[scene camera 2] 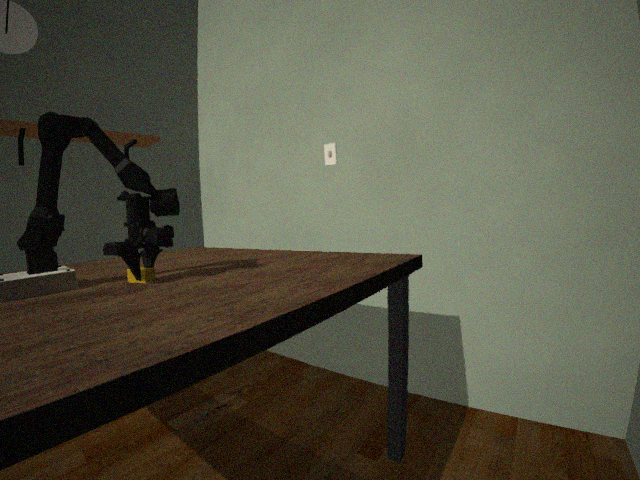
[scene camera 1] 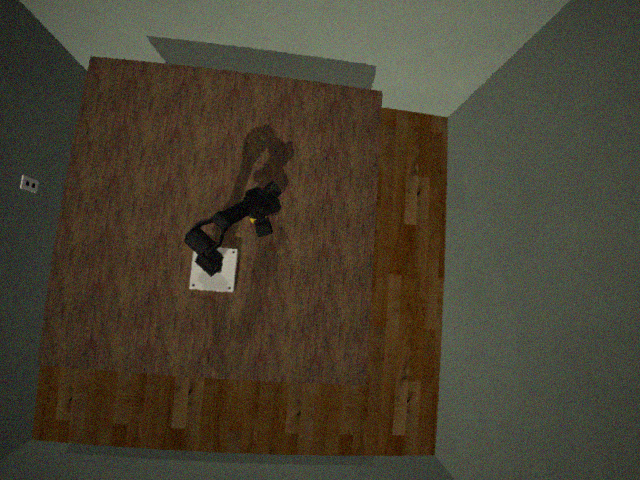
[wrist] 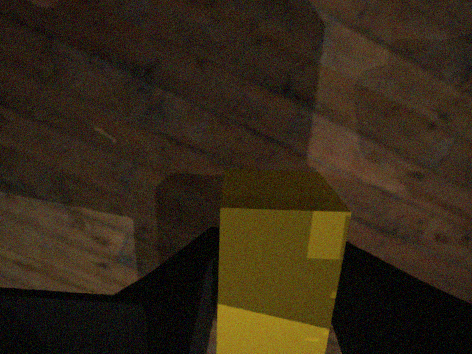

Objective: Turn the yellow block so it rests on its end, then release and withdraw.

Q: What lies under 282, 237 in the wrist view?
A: A yellow block.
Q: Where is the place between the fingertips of my gripper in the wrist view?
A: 268, 241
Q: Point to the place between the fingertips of my gripper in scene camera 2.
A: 143, 278
